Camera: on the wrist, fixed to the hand. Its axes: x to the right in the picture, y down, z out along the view.
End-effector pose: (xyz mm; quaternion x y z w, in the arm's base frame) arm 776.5 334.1 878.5 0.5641 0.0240 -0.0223 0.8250
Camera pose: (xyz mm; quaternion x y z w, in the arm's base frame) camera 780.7 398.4 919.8 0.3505 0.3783 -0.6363 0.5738
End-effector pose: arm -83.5 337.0 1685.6 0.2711 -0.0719 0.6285 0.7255
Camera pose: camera -152.9 363.4 1666.9 0.2529 0.0888 -0.1002 0.9582
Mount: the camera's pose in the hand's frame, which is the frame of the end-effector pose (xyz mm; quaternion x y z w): 0.9 62.0 -44.9 -0.0277 -0.0528 -0.7172 0.6944
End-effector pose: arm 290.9 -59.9 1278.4 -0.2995 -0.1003 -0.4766 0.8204
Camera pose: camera 338.2 -64.2 1218.3 -0.1839 -0.3146 -0.9063 0.2143
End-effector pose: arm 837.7 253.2 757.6 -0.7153 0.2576 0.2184 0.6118
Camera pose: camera 798.9 201.4 716.8 -0.6868 -0.3725 -0.2422 0.5752
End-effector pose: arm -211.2 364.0 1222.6 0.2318 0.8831 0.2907 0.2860
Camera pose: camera -225.5 392.3 1292.3 -0.4650 0.7563 0.0090 0.4601
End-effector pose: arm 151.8 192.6 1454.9 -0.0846 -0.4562 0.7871 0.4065
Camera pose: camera 139.0 206.7 1380.8 0.2987 -0.4207 0.2468 0.8203
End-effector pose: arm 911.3 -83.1 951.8 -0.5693 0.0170 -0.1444 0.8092
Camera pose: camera 916.8 -105.2 878.7 -0.4375 -0.4352 -0.6500 0.4434
